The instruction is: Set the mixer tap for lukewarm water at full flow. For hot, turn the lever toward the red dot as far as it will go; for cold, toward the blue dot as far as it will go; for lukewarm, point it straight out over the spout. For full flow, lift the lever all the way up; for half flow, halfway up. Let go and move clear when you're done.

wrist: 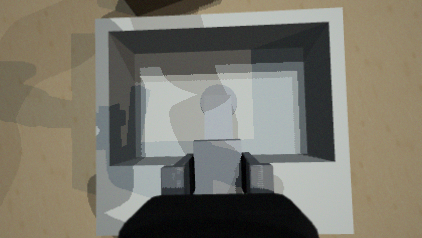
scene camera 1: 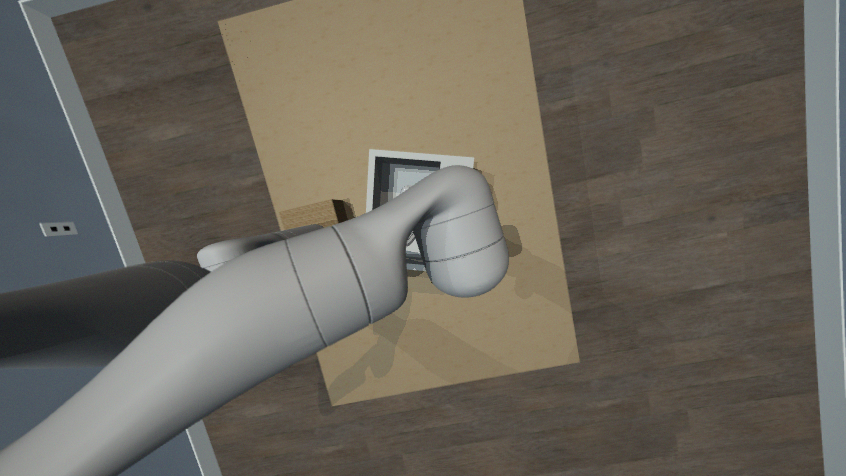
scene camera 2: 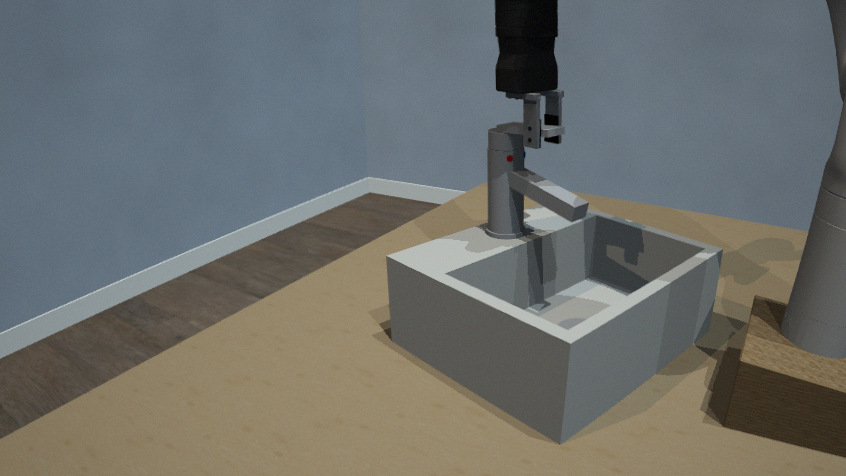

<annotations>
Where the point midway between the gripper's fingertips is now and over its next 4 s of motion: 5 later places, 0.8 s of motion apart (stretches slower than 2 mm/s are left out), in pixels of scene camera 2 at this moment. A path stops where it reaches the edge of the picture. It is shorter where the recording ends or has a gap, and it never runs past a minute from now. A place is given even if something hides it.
The gripper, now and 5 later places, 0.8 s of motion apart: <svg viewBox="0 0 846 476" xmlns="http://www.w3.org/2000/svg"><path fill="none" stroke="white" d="M542 144L537 131L536 119L537 77L536 70L543 71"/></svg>
</annotations>
